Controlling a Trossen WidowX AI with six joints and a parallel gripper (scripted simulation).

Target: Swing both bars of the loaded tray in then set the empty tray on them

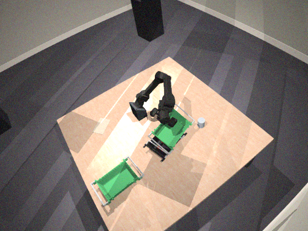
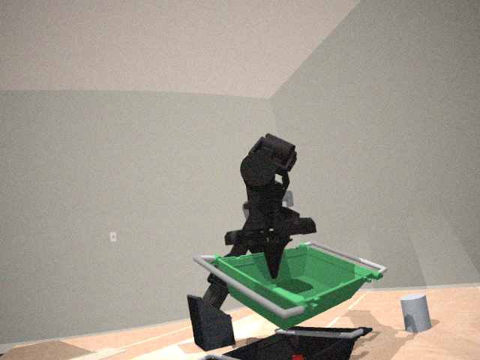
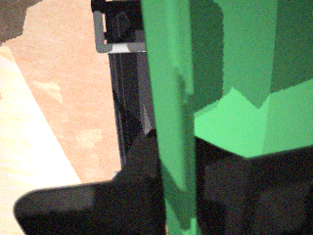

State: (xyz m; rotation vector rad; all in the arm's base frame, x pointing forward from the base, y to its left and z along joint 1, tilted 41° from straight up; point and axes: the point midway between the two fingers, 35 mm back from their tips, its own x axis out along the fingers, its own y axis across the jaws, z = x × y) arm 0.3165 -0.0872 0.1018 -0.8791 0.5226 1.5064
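The green tray lies 70 mm ahead of my gripper tip and 20 mm to the left of it. The rest, counted from my gripper tip: flat pale sheet 460 mm behind, 310 mm to the right, 170 mm below.
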